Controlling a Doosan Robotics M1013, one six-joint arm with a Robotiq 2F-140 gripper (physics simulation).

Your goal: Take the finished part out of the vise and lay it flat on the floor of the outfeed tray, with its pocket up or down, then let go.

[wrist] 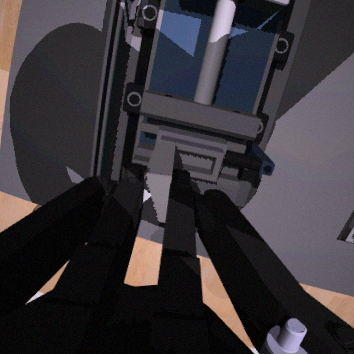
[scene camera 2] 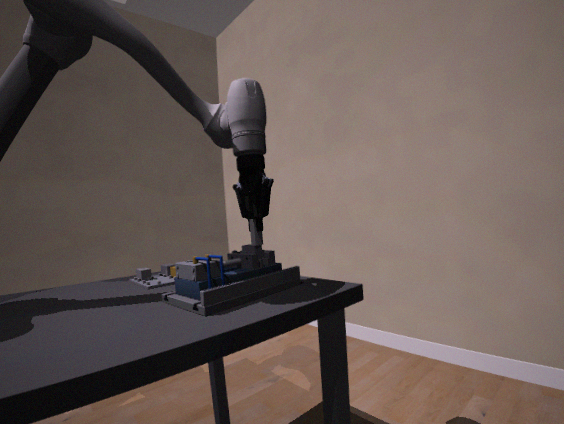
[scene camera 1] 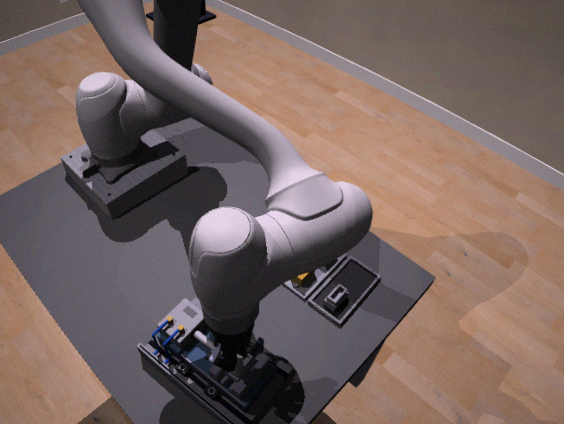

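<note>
The vise stands near the table's edge. The grey part, with its pocket up, sits at the vise jaw in the wrist view; the arm and gripper mostly hide it in scene camera 1. My gripper points down over the vise, shut on a grey tapered piece. That piece reaches down over the left end of the part; whether it touches cannot be told. The dark-floored tray, apparently the outfeed tray, holds another grey pocketed part.
Beside that tray, another tray carries a yellow block. A grey block stands near it. Blue hoses rise at the vise's end. A long grey rail runs along the vise's side.
</note>
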